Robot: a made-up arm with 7 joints.
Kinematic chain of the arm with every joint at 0, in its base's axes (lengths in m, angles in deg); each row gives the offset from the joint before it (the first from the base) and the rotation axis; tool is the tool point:
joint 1: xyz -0.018 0.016 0.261 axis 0 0.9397 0.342
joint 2: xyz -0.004 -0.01 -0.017 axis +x
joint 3: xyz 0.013 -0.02 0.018 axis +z
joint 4: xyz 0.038 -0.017 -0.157 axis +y
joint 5: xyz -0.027 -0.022 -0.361 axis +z
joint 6: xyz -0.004 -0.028 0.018 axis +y
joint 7: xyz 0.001 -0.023 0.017 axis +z
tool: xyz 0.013 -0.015 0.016
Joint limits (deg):
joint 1: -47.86..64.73
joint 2: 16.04..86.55
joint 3: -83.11..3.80
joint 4: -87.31..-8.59
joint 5: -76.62..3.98
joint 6: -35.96..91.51
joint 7: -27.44..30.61
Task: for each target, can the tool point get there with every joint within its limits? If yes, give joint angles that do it. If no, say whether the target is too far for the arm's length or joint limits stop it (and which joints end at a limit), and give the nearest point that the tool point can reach.
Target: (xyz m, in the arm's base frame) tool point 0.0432 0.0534 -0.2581
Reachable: yes | joints -7.97 34.18 -64.95 -27.72 -5.30 77.99 -18.66
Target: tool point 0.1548 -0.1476 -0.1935
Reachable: yes | joints -16.43 33.40 -66.14 -72.44 -63.14 76.81 -5.89
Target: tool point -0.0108 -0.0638 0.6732
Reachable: no: joint limits stop it (at a limit: joint 1, joint 2, joint 3, joint 4, joint 5, joint 7) | nearest point 0.3532 0.0301 0.4619 | short by 0.431 m
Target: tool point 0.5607 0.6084 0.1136
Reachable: no: too far | nearest point 0.3502 0.3849 0.1634 | short by 0.311 m
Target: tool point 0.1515 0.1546 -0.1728
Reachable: yes | joints -18.95 53.75 -74.46 -54.72 -69.54 -12.73 -11.17
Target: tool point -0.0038 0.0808 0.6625
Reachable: no: joint limits stop it (at a limit: joint 1, joint 2, joint 3, joint 4, joint 5, joint 6, joint 7) | nearest point 0.3284 0.1501 0.4881 | short by 0.382 m
